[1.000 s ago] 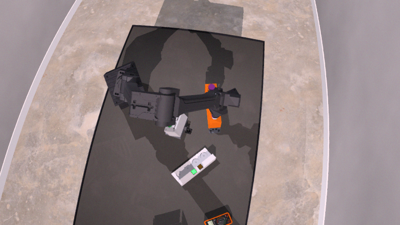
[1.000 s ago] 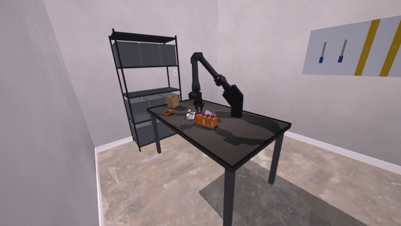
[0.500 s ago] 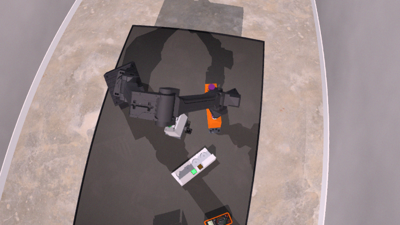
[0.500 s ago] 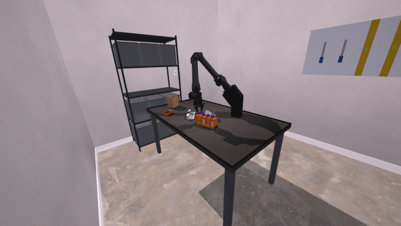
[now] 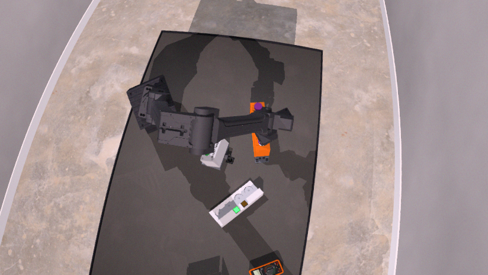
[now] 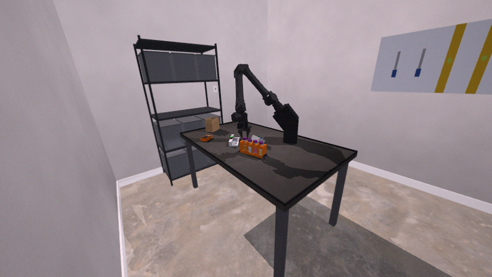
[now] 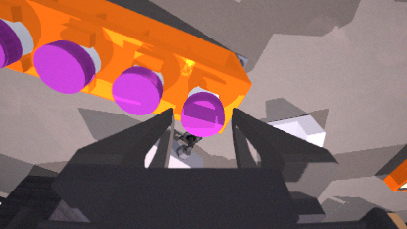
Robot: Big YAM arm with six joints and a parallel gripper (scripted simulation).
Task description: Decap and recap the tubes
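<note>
Now: hand 10 mm above the cap. Round my hand: green key (220 mm behind, 50 mm to the right, 60 mm below); blue key (210 mm behind, 10 mm to the right, 60 mm below); key housing (200 mm behind, 30 mm to the right, 80 mm below).
</note>
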